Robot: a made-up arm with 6 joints. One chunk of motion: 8 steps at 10 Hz.
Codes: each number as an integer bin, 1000 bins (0 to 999) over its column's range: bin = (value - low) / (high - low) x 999, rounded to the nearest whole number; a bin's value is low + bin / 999 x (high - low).
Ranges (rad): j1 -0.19..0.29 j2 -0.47..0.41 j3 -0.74..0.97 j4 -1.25..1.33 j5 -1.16..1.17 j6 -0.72..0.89
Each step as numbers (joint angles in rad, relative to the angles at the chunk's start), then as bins.
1 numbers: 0.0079 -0.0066 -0.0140 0.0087 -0.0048 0.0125
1 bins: 412 526 424 487 495 455
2 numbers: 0.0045 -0.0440 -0.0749 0.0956 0.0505 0.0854
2 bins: 405 484 389 521 519 500
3 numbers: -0.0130 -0.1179 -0.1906 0.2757 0.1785 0.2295
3 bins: 368 400 321 591 574 589
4 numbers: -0.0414 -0.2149 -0.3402 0.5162 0.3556 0.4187
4 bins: 309 290 234 684 650 707
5 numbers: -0.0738 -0.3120 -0.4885 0.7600 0.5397 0.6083
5 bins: 242 179 147 778 729 824
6 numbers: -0.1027 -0.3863 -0.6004 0.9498 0.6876 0.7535
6 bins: 182 95 82 852 792 914
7 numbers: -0.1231 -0.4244 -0.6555 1.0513 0.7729 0.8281
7 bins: 139 52 49 891 829 961
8 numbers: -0.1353 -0.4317 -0.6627 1.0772 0.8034 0.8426
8 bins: 114 43 45 901 842 970
